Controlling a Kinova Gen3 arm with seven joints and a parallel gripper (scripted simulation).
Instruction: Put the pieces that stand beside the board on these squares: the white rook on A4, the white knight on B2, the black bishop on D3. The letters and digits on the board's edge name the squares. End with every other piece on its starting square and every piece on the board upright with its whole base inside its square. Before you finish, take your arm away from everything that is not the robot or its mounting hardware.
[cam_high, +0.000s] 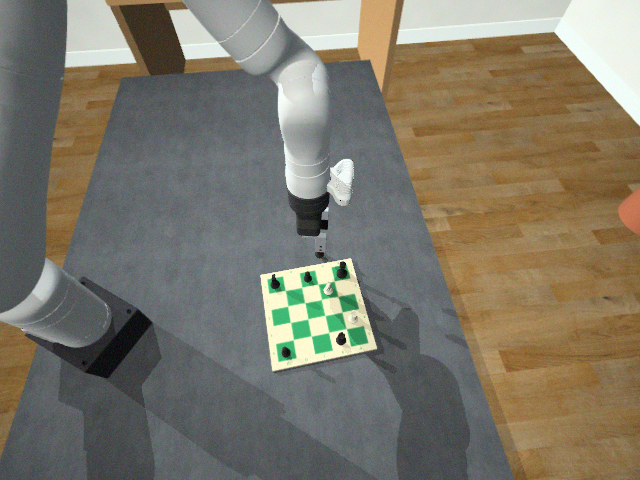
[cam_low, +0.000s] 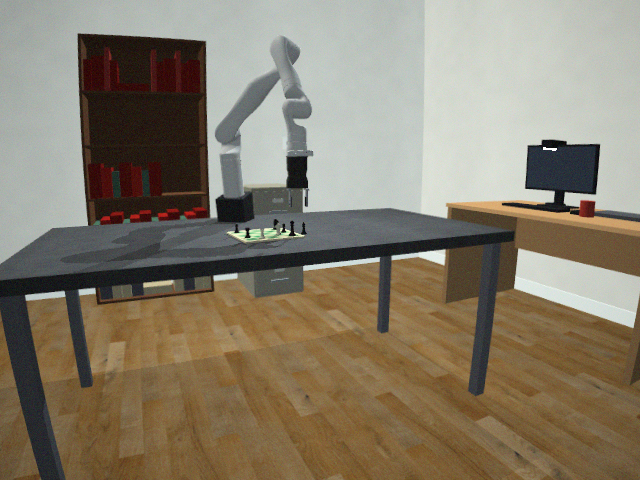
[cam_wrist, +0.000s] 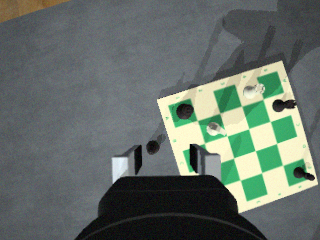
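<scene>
My hand is 20 mm to the right of the black bishop and 100 mm above it. Round my hand: chessboard (40 mm behind, 120 mm to the right, 120 mm below).
</scene>
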